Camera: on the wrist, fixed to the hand. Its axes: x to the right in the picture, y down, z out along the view.
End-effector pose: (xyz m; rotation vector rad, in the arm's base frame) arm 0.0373 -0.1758 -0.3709 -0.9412 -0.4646 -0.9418
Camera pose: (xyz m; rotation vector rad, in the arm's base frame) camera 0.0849 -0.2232 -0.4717 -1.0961 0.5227 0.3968
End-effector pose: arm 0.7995 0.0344 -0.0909 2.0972 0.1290 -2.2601
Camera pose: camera 0.8994 -0.0326 -0.0769 1.2558 -0.8503 -1.0428
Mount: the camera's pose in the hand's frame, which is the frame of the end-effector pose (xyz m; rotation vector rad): -0.0226 0.0761 -0.0915 -0.2412 0.1240 1.5663
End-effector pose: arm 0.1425 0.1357 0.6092 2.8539 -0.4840 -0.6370
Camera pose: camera 0.1425 0.0819 0.7178 1.4670 -1.9928 -0.1357
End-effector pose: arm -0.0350 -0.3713 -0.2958 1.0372 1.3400 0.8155
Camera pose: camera -0.1201 -0.3538 -0.2114 1.7872 0.2390 2.1079
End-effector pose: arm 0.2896 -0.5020 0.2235 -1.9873 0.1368 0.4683
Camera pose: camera 0.2704 -0.6198 0.2031 -1.7619 1.8286 1.3421
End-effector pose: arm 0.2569 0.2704 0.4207 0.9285 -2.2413 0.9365
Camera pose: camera 0.2321 0.3884 0.4318 -1.2090 -2.6148 1.1129
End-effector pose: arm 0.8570 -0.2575 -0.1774 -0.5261 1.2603 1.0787
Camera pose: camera 0.7472 -0.3070 -0.1647 0.3967 1.6165 2.5157
